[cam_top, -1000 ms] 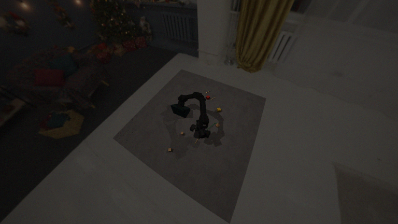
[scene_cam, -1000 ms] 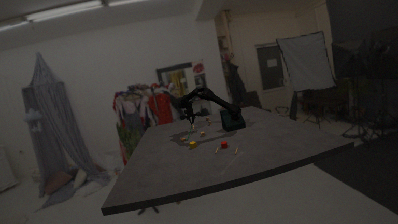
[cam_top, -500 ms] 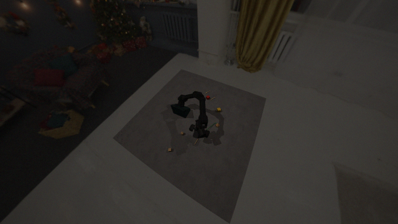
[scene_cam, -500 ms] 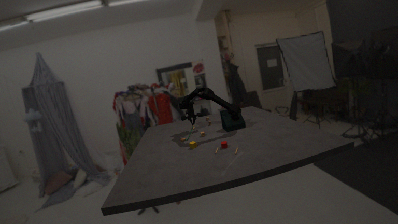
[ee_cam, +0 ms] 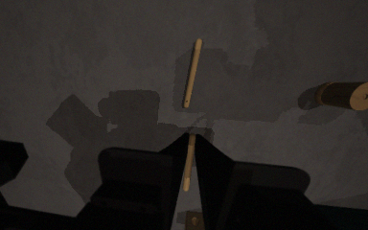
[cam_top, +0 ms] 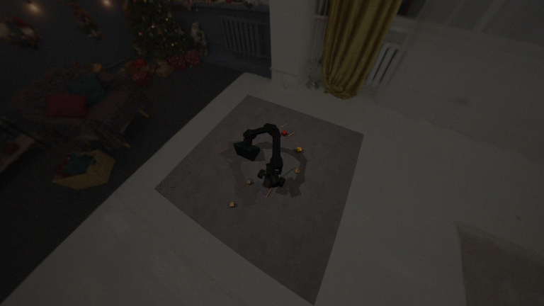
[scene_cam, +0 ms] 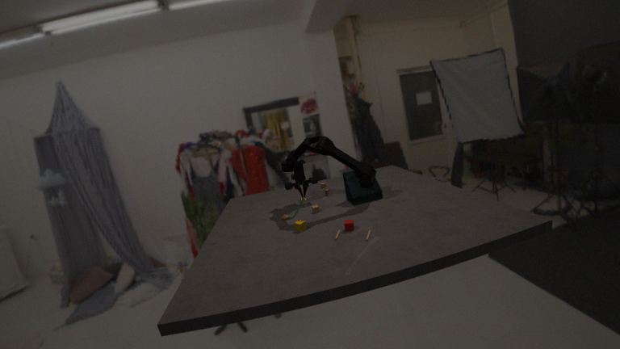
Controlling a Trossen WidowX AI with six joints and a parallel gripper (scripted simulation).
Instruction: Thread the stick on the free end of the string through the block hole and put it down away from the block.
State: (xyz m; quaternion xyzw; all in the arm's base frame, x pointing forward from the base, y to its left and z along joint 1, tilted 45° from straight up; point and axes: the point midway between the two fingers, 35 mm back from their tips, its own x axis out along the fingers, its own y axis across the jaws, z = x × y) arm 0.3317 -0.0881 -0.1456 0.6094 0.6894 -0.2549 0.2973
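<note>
The wooden block lies 180 mm to the left of my gripper tip, 40 mm behind it and 20 mm below it. Round my gripper tip: round wooden button: 190 mm to the left, 120 mm ahead, 30 mm below; then yellow cube: 370 mm to the left, 50 mm ahead, 20 mm below; then thin wooden stick: 20 mm to the left.
</note>
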